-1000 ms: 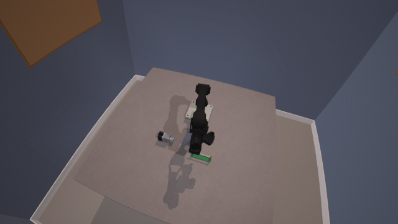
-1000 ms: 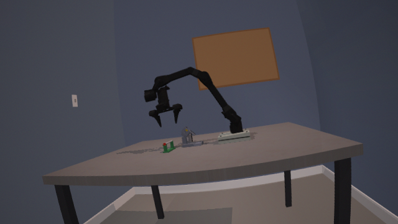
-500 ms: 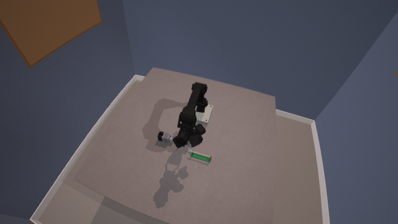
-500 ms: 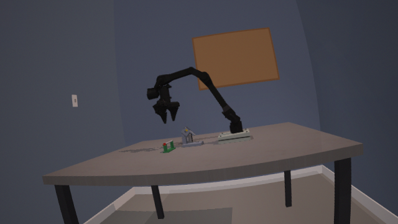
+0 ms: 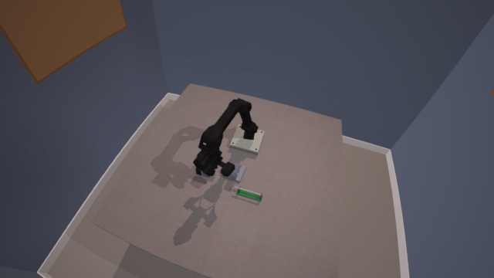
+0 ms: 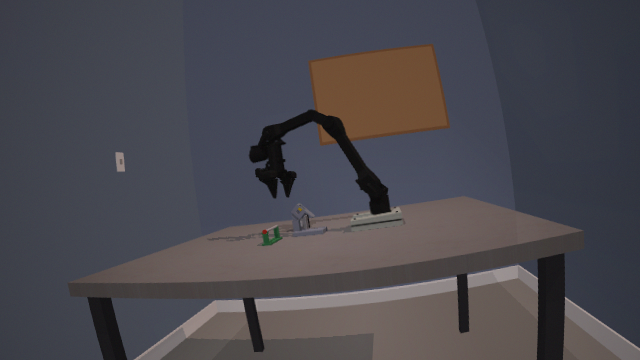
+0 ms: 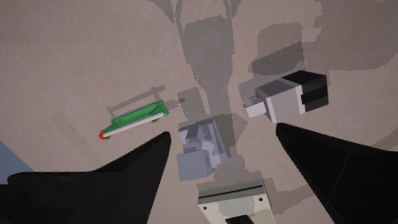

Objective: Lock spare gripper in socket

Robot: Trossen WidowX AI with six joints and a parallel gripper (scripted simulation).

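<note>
Now: the spare gripper 6 cm behind my gripper tip, 8 cm to the right of it and 11 cm below it. The rest, counted from my gripper tip: mount block (8 cm behind, 8 cm to the left, 9 cm below); green cradle (4 cm ahead, 18 cm to the left, 12 cm below).
</note>
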